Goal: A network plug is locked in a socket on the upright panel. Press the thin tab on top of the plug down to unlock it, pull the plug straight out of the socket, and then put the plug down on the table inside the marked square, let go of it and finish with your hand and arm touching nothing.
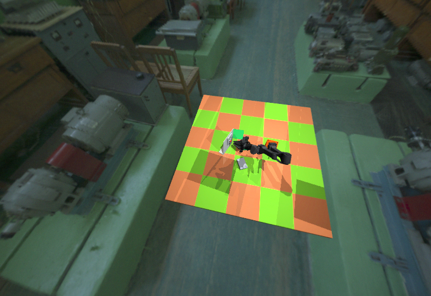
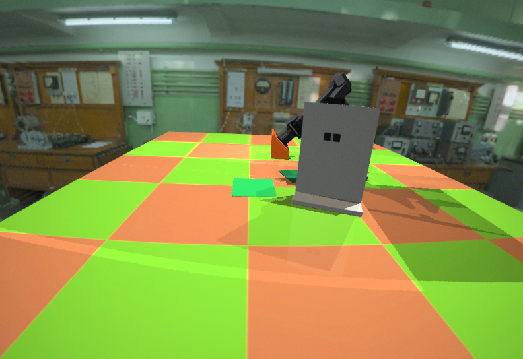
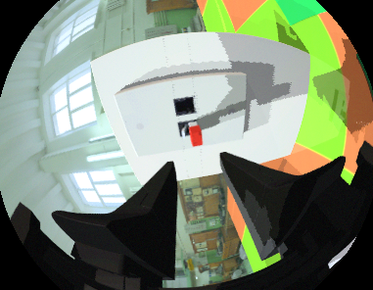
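My gripper tip is 4 cm short of the network plug and 2 cm to the left of it. From my gripper tip the other things lie so: marked square 4 cm behind, 21 cm to the right, 17 cm below; then upright grey panel 5 cm ahead, 3 cm to the right, 6 cm below.
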